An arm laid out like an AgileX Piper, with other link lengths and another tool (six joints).
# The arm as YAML. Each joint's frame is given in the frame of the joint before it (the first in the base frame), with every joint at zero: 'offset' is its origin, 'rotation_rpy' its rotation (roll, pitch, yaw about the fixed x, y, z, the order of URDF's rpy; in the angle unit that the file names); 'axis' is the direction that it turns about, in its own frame. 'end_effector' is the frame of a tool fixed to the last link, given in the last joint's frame.
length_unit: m
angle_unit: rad
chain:
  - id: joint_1
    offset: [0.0, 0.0, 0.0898]
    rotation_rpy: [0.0, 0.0, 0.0]
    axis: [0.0, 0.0, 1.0]
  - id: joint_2
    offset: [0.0, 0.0, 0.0]
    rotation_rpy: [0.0, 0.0, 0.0]
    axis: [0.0, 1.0, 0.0]
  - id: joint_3
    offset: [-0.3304, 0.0, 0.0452]
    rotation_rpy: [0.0, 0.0, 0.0]
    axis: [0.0, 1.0, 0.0]
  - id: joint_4
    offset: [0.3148, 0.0, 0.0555]
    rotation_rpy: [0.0, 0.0, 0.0]
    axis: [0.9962, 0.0, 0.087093]
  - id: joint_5
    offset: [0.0, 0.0, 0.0]
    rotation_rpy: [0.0, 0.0, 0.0]
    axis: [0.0, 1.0, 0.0]
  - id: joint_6
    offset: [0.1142, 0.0, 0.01]
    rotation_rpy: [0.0, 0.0, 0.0]
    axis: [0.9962, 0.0, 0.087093]
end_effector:
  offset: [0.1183, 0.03, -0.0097]
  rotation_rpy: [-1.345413, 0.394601, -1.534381]
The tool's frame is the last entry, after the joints.
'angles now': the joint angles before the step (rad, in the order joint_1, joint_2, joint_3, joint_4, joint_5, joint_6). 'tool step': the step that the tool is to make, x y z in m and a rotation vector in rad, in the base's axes. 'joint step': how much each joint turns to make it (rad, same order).
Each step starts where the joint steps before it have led.
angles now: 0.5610 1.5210 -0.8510 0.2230 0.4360 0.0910
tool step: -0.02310 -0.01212 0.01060 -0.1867 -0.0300 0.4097
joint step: 0.0000 0.0000 -0.0960 0.0010 0.2261 -0.4210
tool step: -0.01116 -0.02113 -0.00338 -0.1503 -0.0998 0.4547
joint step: 0.0000 0.0000 -0.0200 -0.0050 0.0869 -0.4779
